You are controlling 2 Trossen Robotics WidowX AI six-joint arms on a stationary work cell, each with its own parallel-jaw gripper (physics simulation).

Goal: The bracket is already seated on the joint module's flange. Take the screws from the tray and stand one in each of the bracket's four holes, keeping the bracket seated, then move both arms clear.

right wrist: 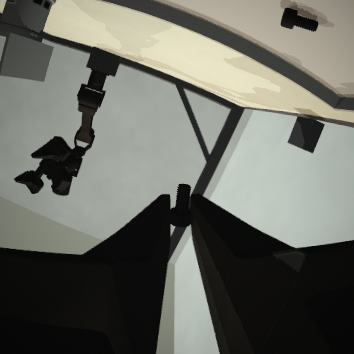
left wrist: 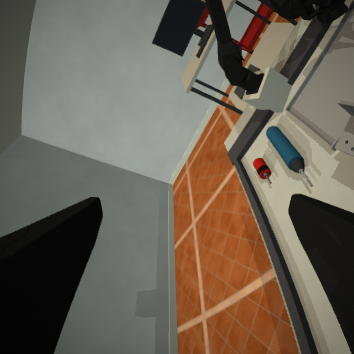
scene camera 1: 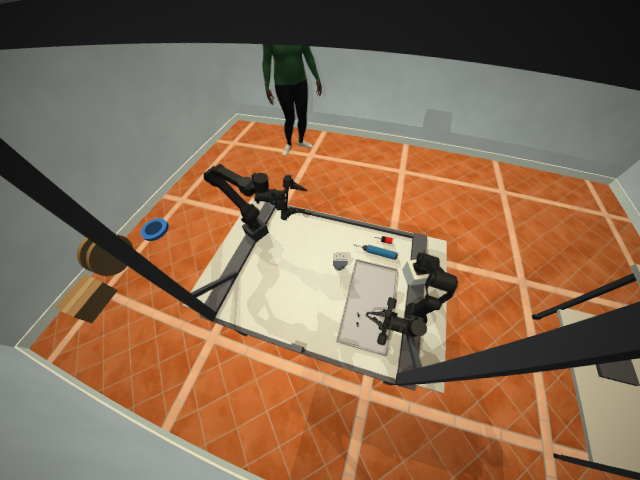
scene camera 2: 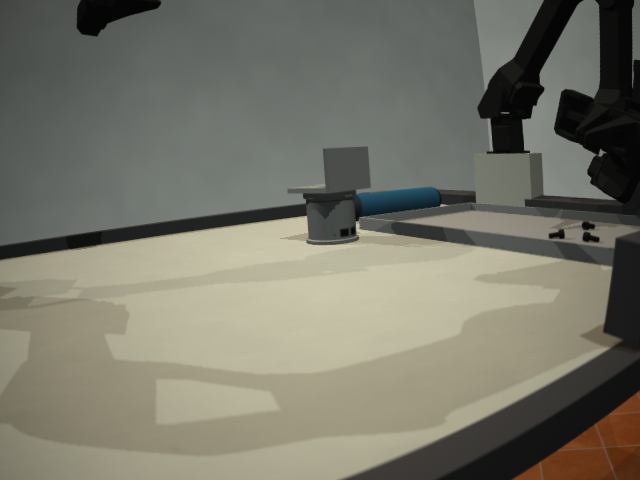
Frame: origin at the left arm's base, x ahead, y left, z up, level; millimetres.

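Seen in the pictures: left gripper, between the fingertips: (right wrist: 22,168) (left wrist: 196,205) (scene camera 1: 306,200); right gripper, between the fingertips: (right wrist: 179,202) (scene camera 1: 366,313) (scene camera 2: 580,135); left arm's base, origin of its link: (right wrist: 99,71) (scene camera 1: 253,225); right arm's base, origin of its link: (left wrist: 254,84) (scene camera 1: 420,268) (scene camera 2: 508,153).
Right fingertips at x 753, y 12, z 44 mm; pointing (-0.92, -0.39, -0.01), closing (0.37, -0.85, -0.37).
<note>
Offsets run from my right fingertips to a thing's top centre. "pt": to the spot under its first point.
The grey bracket (scene camera 1: 340,255) (scene camera 2: 347,168) (left wrist: 346,142) (right wrist: 25,57) sits on the joint module @(dx -263, dy +149, dz -51 mm) (scene camera 1: 339,265) (scene camera 2: 331,219) (right wrist: 30,15). Its holes are small dark dots in scene camera 1; no screw is seen standing in them. Three black screws @(dx -32, dy +9, dz -100 mm) (scene camera 2: 557,234) @(dx +38, dy +47, dz -100 mm) (scene camera 2: 588,225) @(dx -7, dy -28, dz -100 mm) (scene camera 2: 590,237) lie in the tray @(dx -27, dy +90, dz -99 mm) (scene camera 1: 369,284) (scene camera 2: 439,235); one screw @(pt dx -6, dy -26, dz -106 mm) (right wrist: 299,20) shows in the right wrist view. My right gripper (scene camera 1: 368,314) (right wrist: 179,202) is shut on another screw by its head, thread pointing out beyond the fingertips, above the tray. My left gripper (scene camera 1: 303,199) (left wrist: 196,205) is open and empty, far from the bracket.
A blue driver @(pt dx -137, dy +338, dz -79 mm) (scene camera 1: 381,252) (scene camera 2: 398,200) (left wrist: 284,146) and a red tool @(dx -183, dy +429, dz -81 mm) (scene camera 1: 387,240) (left wrist: 261,168) lie beyond the bracket and tray. A pale block @(dx +64, dy +353, dz -22 mm) (scene camera 1: 413,273) (scene camera 2: 501,178) (left wrist: 272,92) stands under the right arm's base. Dark rails edge the table. A person (scene camera 1: 291,77) stands beyond the table.
</note>
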